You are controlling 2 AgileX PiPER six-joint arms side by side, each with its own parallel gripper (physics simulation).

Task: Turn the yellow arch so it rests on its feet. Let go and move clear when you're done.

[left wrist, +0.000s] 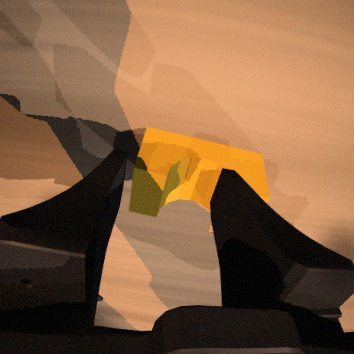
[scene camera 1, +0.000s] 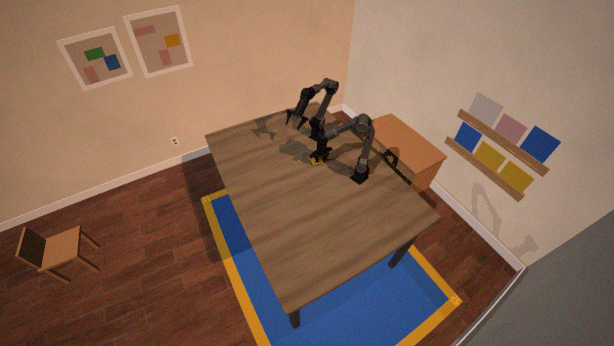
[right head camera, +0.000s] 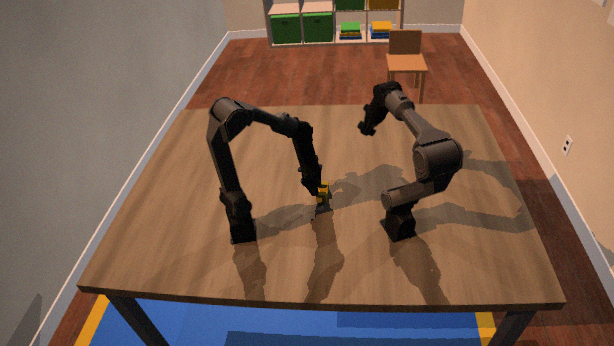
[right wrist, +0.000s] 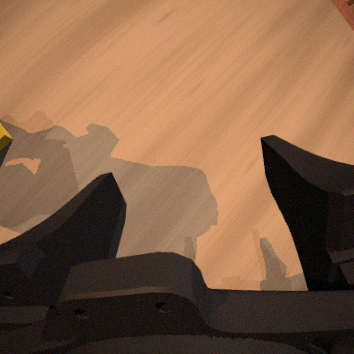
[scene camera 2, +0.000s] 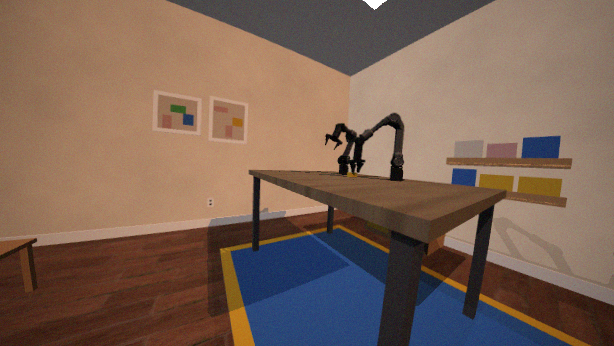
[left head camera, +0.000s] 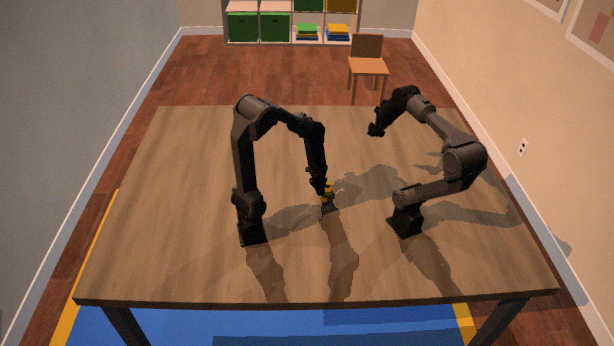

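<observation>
The yellow arch point(left head camera: 328, 189) point(right head camera: 323, 189) point(scene camera 1: 315, 161) point(scene camera 2: 352, 175) appears to lie on its side on the table. In the left wrist view the arch point(left wrist: 240, 156) has its opening toward the bottom of the picture, and the finger at the right covers part of one foot. My left gripper point(left head camera: 323, 196) point(right head camera: 318, 194) point(left wrist: 171, 177) is open, low over the arch, with its fingertips around part of it. My right gripper point(left head camera: 376, 131) point(scene camera 1: 294, 123) point(right wrist: 188, 173) is open and empty, raised above the table away from the arch. A corner of the arch point(right wrist: 4, 136) shows in the right wrist view.
The wooden table point(left head camera: 165, 200) point(scene camera 1: 320, 225) carries both arm bases. The right arm point(left head camera: 462, 160) stands to the right of the arch in the left head camera. A chair point(left head camera: 367, 65) and a shelf unit point(left head camera: 225, 25) stand beyond the table.
</observation>
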